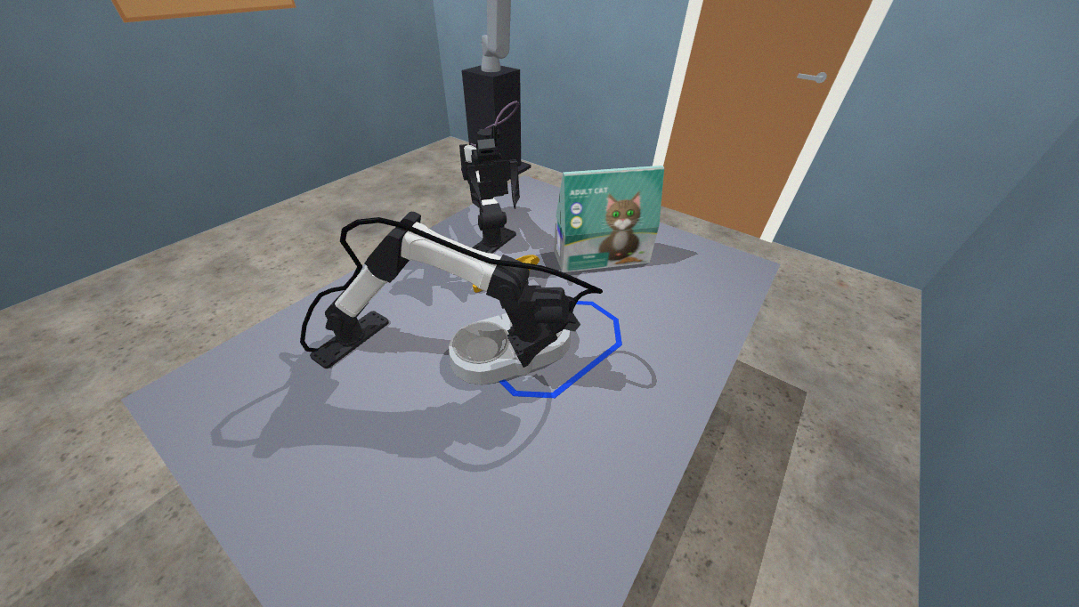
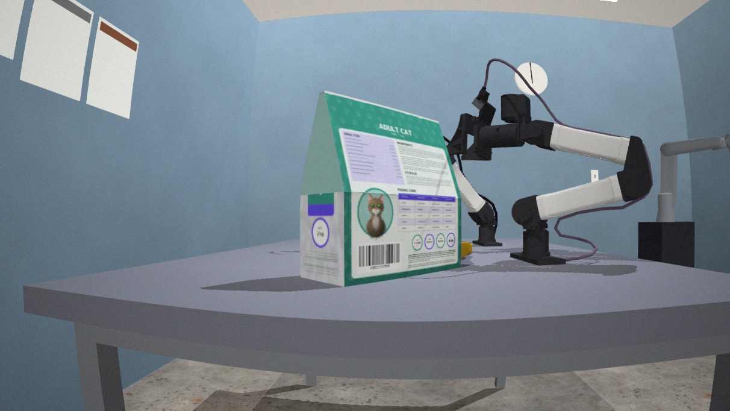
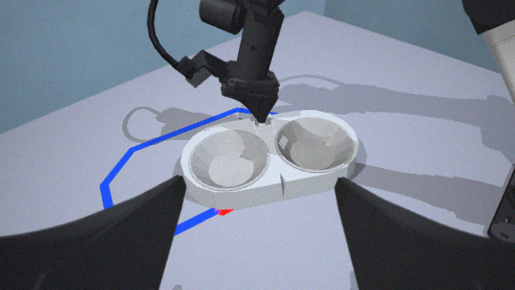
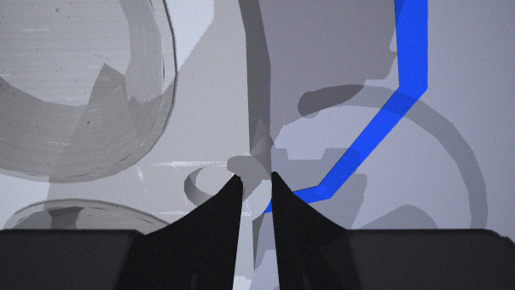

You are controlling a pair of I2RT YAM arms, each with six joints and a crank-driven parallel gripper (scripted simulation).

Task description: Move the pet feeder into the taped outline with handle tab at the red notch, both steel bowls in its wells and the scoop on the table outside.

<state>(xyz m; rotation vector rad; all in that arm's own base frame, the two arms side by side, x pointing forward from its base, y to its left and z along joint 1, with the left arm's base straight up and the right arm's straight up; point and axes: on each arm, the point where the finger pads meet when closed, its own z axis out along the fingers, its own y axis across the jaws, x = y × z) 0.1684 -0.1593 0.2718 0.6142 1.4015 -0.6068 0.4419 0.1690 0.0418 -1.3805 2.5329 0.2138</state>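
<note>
Now: right hand 70 mm past the pet feeder, 40 mm to the right of it and 30 mm above it. The rest, counted from my right hand: blue taped outline 130 mm to the left, 40 mm below, 10 mm ahead; then yellow scoop 270 mm to the left, 260 mm behind, 20 mm below; then cat food bag 540 mm to the left, 110 mm above, 90 mm behind.
</note>
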